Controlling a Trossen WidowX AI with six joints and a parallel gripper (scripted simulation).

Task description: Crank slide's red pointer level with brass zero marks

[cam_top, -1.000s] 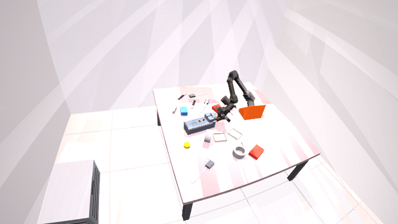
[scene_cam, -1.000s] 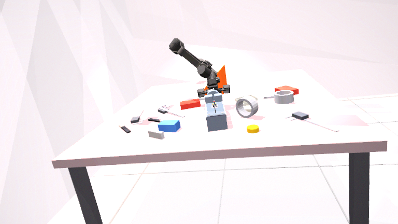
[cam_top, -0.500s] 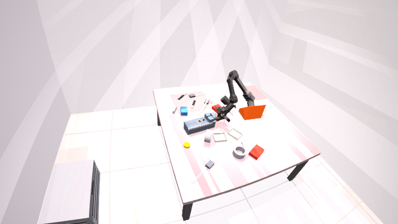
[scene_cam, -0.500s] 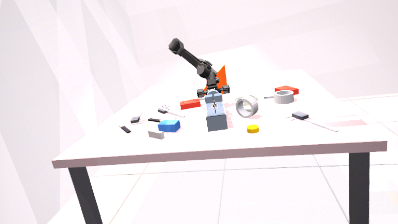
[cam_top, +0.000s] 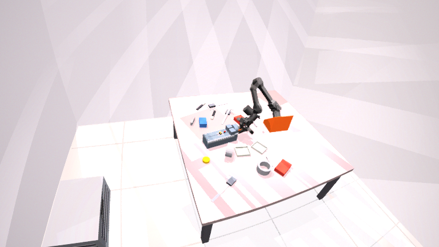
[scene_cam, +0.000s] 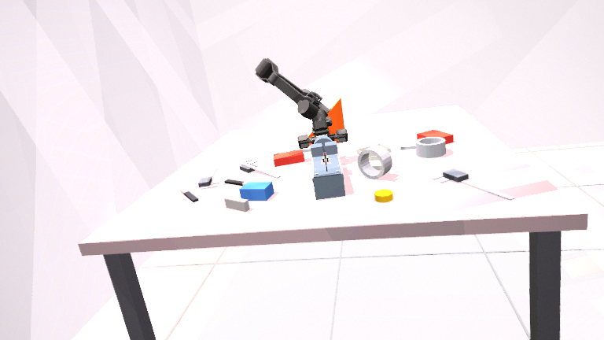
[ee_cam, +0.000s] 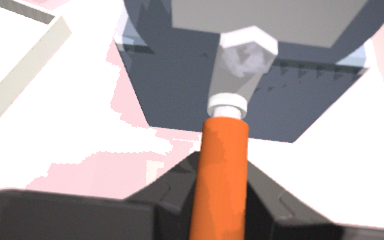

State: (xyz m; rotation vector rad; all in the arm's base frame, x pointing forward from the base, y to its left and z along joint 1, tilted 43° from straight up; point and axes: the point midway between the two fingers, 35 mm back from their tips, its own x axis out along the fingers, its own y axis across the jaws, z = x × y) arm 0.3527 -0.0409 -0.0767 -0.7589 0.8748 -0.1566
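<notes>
Now: the orange handle 20 mm behind my gripper tip and 30 mm above it. Also, from my gripper tip: red pointer (130 mm ahead, 20 mm to the left, 50 mm above); then yellow disc (320 mm ahead, 190 mm to the left, 20 mm below); then blue block (230 mm ahead, 200 mm to the right, 10 mm below).
</notes>
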